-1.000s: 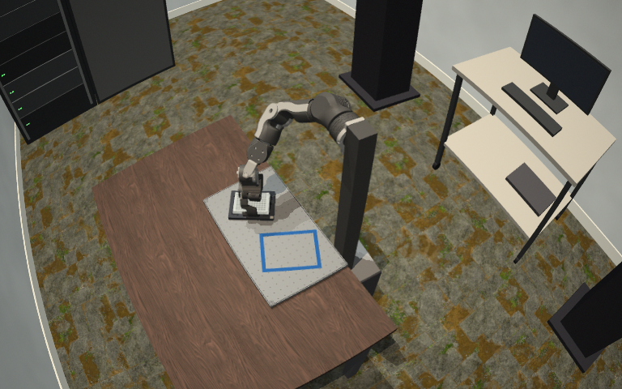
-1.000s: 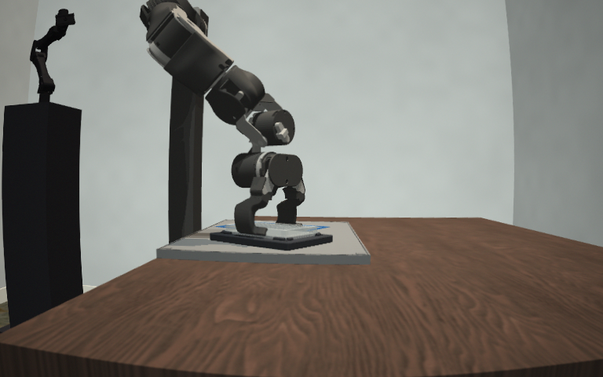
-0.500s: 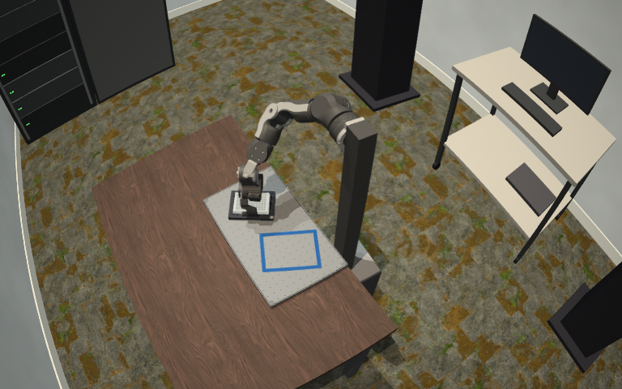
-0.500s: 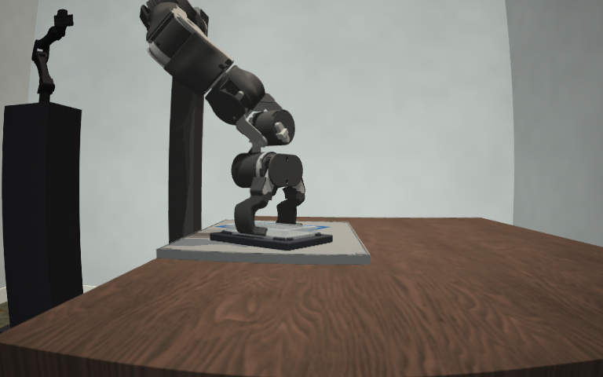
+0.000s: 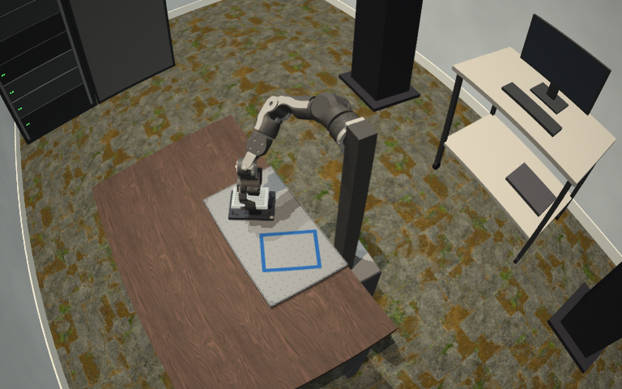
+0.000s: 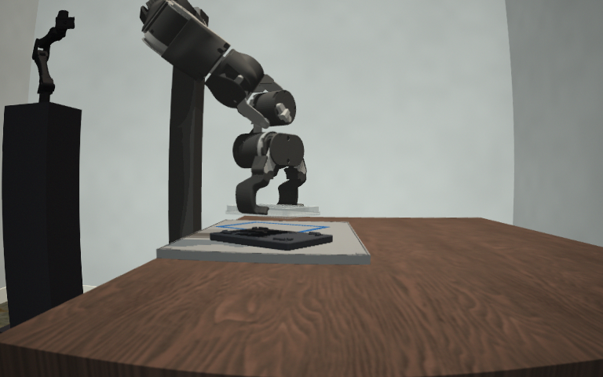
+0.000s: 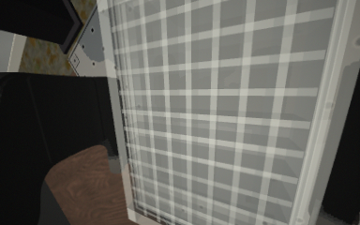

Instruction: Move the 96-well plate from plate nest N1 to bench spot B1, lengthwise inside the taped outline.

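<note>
The black plate nest N1 lies 5 cm below my hand. Round my hand: 96-well plate: right at my hand.
</note>
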